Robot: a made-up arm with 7 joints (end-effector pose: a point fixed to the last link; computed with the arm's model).
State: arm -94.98 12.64 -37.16 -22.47 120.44 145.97 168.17
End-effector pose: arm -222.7 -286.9 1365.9 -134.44 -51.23 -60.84
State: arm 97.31 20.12 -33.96 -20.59 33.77 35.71 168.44
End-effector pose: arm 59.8 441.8 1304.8 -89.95 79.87 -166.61
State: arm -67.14 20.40 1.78 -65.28 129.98 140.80 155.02
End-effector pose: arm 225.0 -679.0 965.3 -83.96 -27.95 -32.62
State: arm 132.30 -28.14 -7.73 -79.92 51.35 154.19 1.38
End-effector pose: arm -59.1 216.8 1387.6 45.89 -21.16 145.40
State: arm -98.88 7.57 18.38 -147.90 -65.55 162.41 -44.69
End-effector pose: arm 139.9 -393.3 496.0 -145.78 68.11 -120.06
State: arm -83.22 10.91 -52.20 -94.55 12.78 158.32 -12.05
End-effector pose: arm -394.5 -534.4 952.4 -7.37 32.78 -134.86
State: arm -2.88 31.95 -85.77 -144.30 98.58 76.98 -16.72
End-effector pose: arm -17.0 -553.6 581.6 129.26 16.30 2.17
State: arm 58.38 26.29 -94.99 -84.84 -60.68 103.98 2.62
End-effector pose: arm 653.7 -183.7 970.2 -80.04 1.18 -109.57
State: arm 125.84 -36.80 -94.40 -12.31 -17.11 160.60 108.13
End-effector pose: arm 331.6 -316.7 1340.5 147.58 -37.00 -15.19
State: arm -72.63 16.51 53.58 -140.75 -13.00 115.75 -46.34
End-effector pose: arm 493.8 -96.2 535.7 121.58 56.41 161.08
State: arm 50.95 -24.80 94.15 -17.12 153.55 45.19 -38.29
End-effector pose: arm -276.7 -182.1 1357.3 -0.98 33.31 -41.01
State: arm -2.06 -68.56 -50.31 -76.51 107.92 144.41 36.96
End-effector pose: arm -416.5 -492.3 1133.5 -139.41 -77.12 -94.13
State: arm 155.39 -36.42 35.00 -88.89 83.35 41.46 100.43
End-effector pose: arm -235.0 -291.3 1284.3 -170.32 41.38 -33.02
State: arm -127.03 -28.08 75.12 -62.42 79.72 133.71 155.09
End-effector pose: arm 474.4 -146.0 1299.2 -165.53 3.49 -3.53
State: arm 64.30 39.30 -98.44 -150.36 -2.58 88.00 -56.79
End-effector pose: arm 426.0 -287.5 564.5 168.45 24.37 168.76
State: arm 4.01 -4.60 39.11 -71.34 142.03 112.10 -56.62
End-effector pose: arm 382.8 309.5 1204.7 25.19 -52.05 126.32
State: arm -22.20 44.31 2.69 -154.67 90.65 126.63 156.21
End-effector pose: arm 190.3 -136.1 202.5 -1.07 32.73 82.44
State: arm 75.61 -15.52 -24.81 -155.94 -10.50 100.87 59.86
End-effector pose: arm 261.1 391.5 609.3 -120.00 49.54 -120.06
